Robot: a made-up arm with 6 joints. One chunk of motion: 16 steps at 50 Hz.
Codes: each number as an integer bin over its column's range. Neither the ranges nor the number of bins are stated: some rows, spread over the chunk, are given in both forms.
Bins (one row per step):
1: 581 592 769 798 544 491
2: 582 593 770 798 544 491
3: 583 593 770 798 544 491
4: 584 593 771 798 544 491
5: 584 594 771 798 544 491
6: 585 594 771 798 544 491
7: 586 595 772 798 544 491
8: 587 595 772 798 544 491
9: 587 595 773 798 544 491
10: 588 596 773 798 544 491
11: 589 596 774 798 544 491
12: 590 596 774 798 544 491
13: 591 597 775 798 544 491
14: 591 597 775 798 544 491
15: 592 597 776 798 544 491
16: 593 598 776 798 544 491
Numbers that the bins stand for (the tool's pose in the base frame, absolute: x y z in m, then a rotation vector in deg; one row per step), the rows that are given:
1: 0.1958 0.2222 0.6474 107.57 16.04 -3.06
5: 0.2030 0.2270 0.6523 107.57 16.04 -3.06
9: 0.2102 0.2294 0.6571 107.57 16.04 -3.06
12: 0.2174 0.2318 0.6595 107.57 16.04 -3.06
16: 0.2246 0.2366 0.6643 107.57 16.04 -3.06
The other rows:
2: 0.1982 0.2246 0.6498 107.57 16.04 -3.06
3: 0.2006 0.2246 0.6498 107.57 16.04 -3.06
4: 0.2030 0.2246 0.6523 107.57 16.04 -3.06
6: 0.2054 0.2270 0.6523 107.57 16.04 -3.06
7: 0.2078 0.2294 0.6547 107.57 16.04 -3.06
8: 0.2102 0.2294 0.6547 107.57 16.04 -3.06
10: 0.2126 0.2318 0.6571 107.57 16.04 -3.06
11: 0.2150 0.2318 0.6595 107.57 16.04 -3.06
13: 0.2198 0.2342 0.6619 107.57 16.04 -3.06
14: 0.2198 0.2342 0.6619 107.57 16.04 -3.06
15: 0.2222 0.2342 0.6643 107.57 16.04 -3.06

